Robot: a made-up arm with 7 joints.
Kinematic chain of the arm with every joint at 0, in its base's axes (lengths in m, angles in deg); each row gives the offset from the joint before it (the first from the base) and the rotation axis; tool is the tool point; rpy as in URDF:
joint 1: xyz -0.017 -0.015 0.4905 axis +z
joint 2: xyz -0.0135 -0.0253 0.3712 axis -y
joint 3: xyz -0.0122 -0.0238 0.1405 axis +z
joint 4: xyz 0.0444 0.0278 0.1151 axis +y
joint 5: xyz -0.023 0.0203 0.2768 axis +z
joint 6: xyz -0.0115 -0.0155 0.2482 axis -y
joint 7: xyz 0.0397 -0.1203 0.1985 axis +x
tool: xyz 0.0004 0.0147 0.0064 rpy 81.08 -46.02 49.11
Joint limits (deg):
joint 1: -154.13..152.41
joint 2: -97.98..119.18
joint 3: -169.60..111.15
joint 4: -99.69..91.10
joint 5: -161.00..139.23
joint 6: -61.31..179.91
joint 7: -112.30..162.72
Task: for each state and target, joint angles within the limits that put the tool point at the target. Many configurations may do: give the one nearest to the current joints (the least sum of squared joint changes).
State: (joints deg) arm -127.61 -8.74 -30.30 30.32 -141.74 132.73 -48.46
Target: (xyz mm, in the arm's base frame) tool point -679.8 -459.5 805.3
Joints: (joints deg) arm -136.78 -54.81 -39.34 40.36 -144.35 96.24 -47.83
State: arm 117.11 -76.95 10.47 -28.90 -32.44 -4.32 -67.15
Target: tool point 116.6 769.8 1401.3
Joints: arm 90.97 -63.52 15.71 -8.50 -31.24 5.31 -60.66
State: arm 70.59 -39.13 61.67 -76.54 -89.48 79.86 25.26
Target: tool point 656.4 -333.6 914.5
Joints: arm 53.28 -55.34 109.40 -83.43 -79.40 49.89 27.48
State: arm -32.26 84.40 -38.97 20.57 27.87 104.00 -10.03
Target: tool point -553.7 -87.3 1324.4
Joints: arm -26.51 57.20 -24.99 42.53 39.88 135.14 -9.90
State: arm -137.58 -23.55 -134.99 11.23 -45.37 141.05 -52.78
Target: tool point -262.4 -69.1 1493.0
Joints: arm -147.73 -17.22 -137.45 19.53 -48.72 152.26 -51.86
